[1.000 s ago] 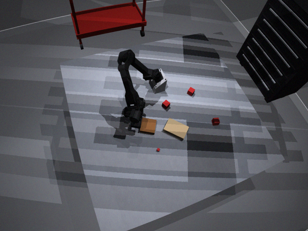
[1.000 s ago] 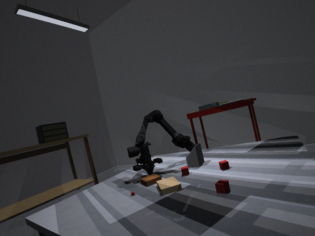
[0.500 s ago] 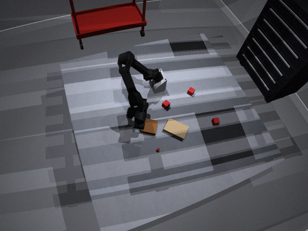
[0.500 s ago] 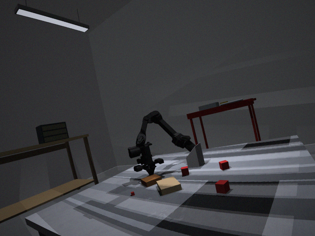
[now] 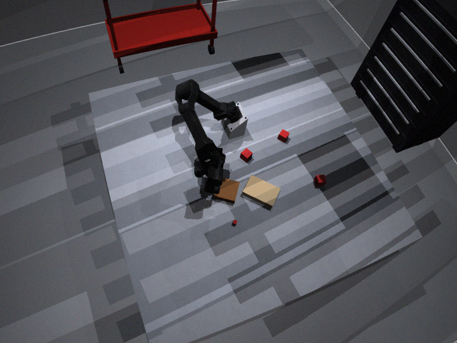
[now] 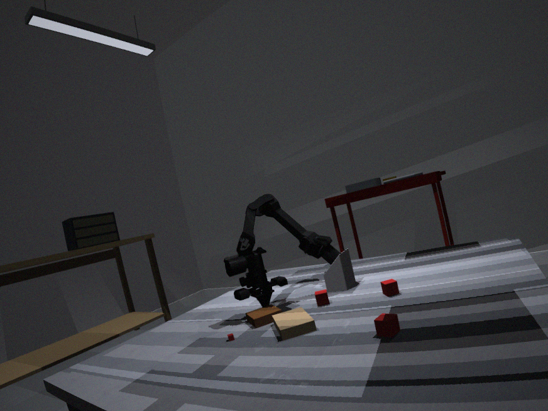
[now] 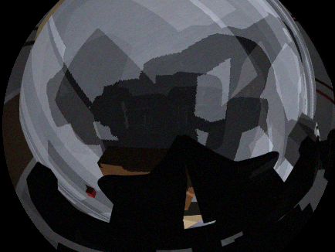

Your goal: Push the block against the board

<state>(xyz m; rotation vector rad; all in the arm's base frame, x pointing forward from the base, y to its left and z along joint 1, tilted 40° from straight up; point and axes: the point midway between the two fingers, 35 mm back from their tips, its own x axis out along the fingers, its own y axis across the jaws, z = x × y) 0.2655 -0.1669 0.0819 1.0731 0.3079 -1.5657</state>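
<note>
Now: the square block 6 cm ahead of my gripper tip, 4 cm to the left of it and 1 cm above it. The rest, counted from my gripper tip: tiny red cube: 21 cm ahead, 2 cm to the left; tan board: 11 cm ahead, 18 cm to the left, 1 cm above.
</note>
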